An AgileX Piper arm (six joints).
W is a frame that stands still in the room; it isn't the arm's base.
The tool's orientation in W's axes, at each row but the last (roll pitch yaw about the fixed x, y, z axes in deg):
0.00 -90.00 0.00
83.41 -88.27 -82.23
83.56 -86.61 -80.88
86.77 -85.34 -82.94
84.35 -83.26 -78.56
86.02 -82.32 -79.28
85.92 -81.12 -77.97
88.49 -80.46 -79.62
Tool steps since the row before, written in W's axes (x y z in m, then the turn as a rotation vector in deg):
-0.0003 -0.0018 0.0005 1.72 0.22 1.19
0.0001 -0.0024 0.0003 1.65 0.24 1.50
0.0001 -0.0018 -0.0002 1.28 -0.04 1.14
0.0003 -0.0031 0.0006 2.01 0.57 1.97
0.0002 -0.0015 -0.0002 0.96 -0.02 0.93
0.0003 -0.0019 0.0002 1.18 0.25 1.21
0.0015 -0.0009 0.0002 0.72 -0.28 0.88
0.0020 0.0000 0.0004 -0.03 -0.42 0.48
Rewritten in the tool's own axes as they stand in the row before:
0.0005 -0.0018 0.0003 1.19 0.22 -1.72
0.0004 -0.0024 0.0000 1.50 0.25 -1.65
-0.0001 -0.0018 0.0000 1.15 -0.03 -1.27
0.0009 -0.0031 -0.0001 1.94 0.59 -2.03
0.0000 -0.0015 0.0000 0.95 -0.01 -0.94
0.0005 -0.0019 -0.0001 1.20 0.27 -1.19
0.0004 -0.0011 -0.0014 0.93 -0.24 -0.66
0.0005 -0.0002 -0.0020 0.54 -0.33 0.10

